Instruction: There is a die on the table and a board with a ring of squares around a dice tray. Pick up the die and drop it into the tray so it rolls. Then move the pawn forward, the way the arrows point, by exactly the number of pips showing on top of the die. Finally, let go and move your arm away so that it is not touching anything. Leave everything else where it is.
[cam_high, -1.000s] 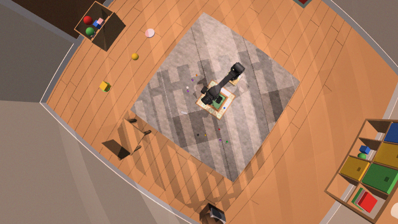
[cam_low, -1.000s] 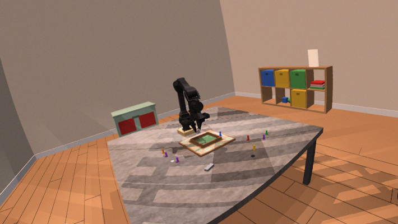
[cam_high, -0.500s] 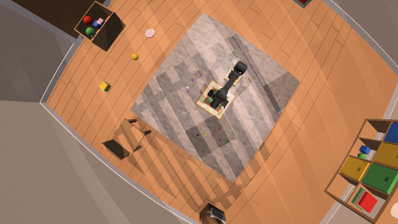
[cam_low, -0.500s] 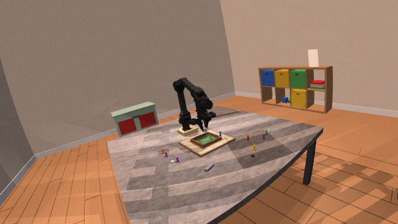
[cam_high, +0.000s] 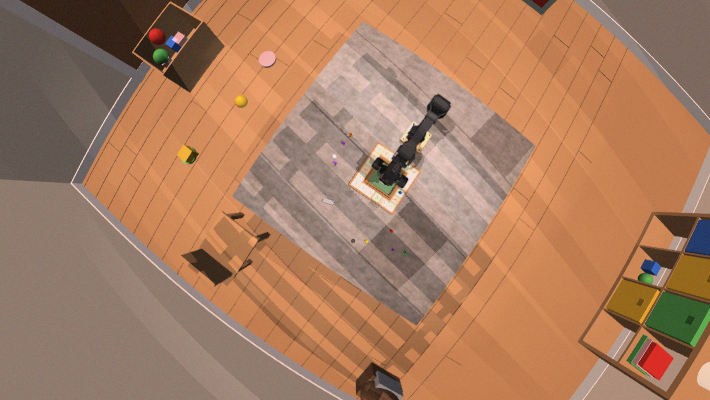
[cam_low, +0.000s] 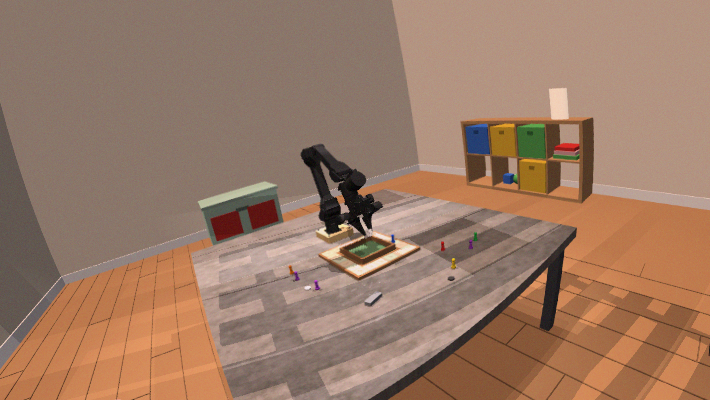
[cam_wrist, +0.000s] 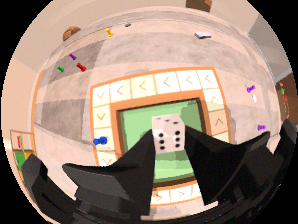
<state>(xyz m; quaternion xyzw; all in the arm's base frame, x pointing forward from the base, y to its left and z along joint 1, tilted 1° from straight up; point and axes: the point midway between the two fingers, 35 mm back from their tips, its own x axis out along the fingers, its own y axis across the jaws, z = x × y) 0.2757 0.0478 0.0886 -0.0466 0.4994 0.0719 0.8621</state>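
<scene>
The blue pawn lies 30 mm behind my gripper tip, 110 mm to the left of it and 60 mm below it. From my gripper tip the other things lie so: green dice tray (30 mm behind, 80 mm below); red pawn (150 mm ahead, 220 mm to the left, 70 mm below); white die (right at my gripper tip).
</scene>
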